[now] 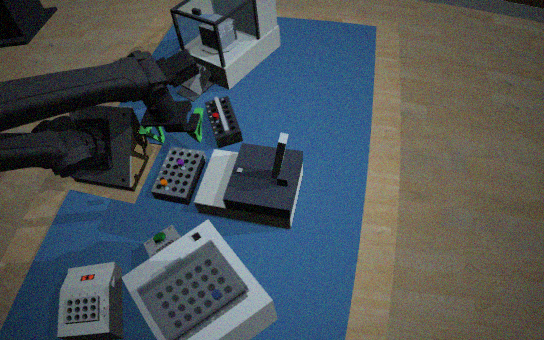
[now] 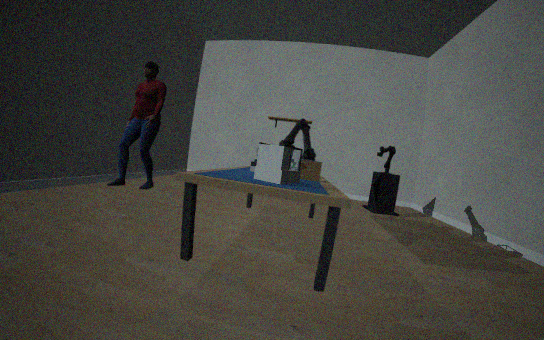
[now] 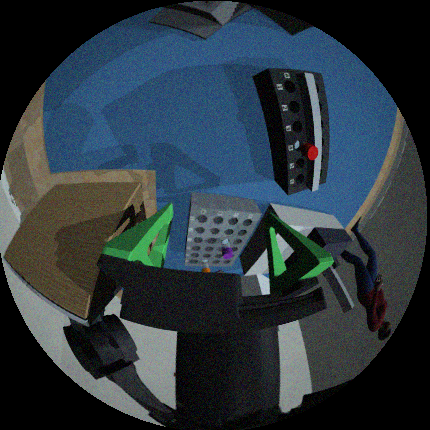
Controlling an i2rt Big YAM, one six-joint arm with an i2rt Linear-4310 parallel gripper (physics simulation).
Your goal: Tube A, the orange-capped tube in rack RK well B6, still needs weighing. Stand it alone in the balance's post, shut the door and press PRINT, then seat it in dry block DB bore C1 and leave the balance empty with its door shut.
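Frame: origin at the arm's base, x ahead, y left, z up, level; metres.
Seen in the pictures: gripper, fingertip midpoint: [image 1: 181, 140] [image 3: 221, 212]; arm's base, link origin: [image 1: 96, 143] [image 2: 309, 168] [image 3: 72, 262].
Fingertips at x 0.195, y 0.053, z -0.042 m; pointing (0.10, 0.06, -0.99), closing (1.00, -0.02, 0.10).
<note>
Pixels of each thing's middle, then the offset from my fingertips to it. "spot": a spot on its surface instead.
- Orange-capped tube A, body centre: [image 3: 204, 262] [image 1: 166, 187] dz -0.015, dx -0.008, dy -0.120 m
- grey rack, body centre: [image 3: 215, 236] [image 1: 179, 174] dz -0.032, dx +0.006, dy -0.074 m
- purple-capped tube, body centre: [image 3: 224, 241] [image 1: 182, 167] dz -0.015, dx +0.017, dy -0.066 m
- balance, body centre: [image 1: 217, 34] [image 2: 283, 163] dz +0.065, dx +0.023, dy +0.333 m
- white block, body centre: [image 1: 90, 300] dz -0.012, dx -0.100, dy -0.397 m
- black rack, body centre: [image 3: 302, 131] [image 1: 222, 119] dz -0.023, dx +0.077, dy +0.090 m
- red-capped tube, body centre: [image 3: 297, 144] [image 1: 217, 121] dz -0.013, dx +0.067, dy +0.075 m
- dark-lidded device, surface spot: [image 1: 260, 195] spot: dz +0.033, dx +0.210, dy -0.151 m
- large white device, surface spot: [image 1: 250, 310] spot: dz +0.089, dx +0.232, dy -0.387 m
Orange-capped tube A [image 1: 163, 182] [image 3: 206, 269] stands in the grey rack [image 1: 170, 197] [image 3: 225, 201], near one corner; a purple-capped tube [image 1: 180, 162] [image 3: 227, 252] stands in the same rack. My gripper [image 1: 177, 134] [image 3: 221, 212] is open and empty, above the mat between the black rack and the wooden block. The balance [image 1: 250, 57] [image 2: 267, 164] stands at the back with glass walls; its door state and post are unclear. A white block [image 1: 80, 285] with several bores and a red display, possibly the dry block, stands front left. Bore labels and PRINT are unreadable.
A black rack [image 1: 230, 137] [image 3: 280, 130] holds a red-capped tube [image 1: 215, 115] [image 3: 312, 152]. A dark-lidded device [image 1: 260, 195] with an upright handle stands beside the grey rack. A large white device [image 1: 250, 310] holds a blue-capped tube [image 1: 216, 295]. A person [image 2: 150, 100] [image 3: 375, 300] stands away from the table.
</note>
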